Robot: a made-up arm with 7 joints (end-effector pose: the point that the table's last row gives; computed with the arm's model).
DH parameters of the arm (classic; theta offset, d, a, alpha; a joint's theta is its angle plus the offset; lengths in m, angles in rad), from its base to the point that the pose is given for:
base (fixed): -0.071 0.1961 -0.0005 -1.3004
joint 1: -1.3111 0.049 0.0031 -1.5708
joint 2: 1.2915 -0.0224 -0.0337 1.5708
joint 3: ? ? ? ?
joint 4: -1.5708 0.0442 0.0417 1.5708
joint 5: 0 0.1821 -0.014 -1.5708
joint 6: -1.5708 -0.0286 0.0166 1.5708
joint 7: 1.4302 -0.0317 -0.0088 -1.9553
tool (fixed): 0.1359 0.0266 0 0
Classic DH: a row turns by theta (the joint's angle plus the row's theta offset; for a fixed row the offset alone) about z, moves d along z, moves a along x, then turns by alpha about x.
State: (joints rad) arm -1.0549 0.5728 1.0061 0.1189 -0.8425 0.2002 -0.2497
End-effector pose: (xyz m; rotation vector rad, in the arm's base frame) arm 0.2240 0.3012 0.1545 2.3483 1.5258 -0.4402
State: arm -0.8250 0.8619 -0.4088 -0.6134 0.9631 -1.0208 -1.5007
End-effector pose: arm 0.2247 0.1054 0.2207 0.4381 -0.2016 -1.7022
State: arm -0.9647 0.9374 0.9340 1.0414 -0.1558 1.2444 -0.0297
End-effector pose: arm 0.1790 0.3633 0.0992 -0.9547 -0.8045 2.4994
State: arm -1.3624 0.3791 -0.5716 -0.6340 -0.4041 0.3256 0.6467
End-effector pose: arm 0.2048 -0.0105 0.2097 -2.5301 -1.2617 -0.2547
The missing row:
joint 3: -1.5708 -0.2386 0.0065 1.5708
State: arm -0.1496 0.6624 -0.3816 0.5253 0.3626 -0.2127 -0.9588
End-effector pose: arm 0.0885 0.3066 -0.0924 -0.8363 0.2551 0.2616
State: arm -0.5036 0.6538 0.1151 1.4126 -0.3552 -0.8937 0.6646
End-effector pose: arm 0.0934 0.3351 -0.1313 -0.5599 -2.3411 1.1764
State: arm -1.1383 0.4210 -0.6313 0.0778 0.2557 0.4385 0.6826
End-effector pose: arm 0.3225 0.0535 0.0803 -1.2549 -2.0015 -0.0450
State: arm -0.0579 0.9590 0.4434 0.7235 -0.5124 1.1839 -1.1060
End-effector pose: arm 0.0135 0.3998 0.0795 -1.1725 0.0005 2.2716
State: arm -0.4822 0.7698 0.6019 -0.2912 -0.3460 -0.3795 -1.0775
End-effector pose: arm 0.1749 0.3161 0.1847 -1.4386 -1.1380 -0.7173
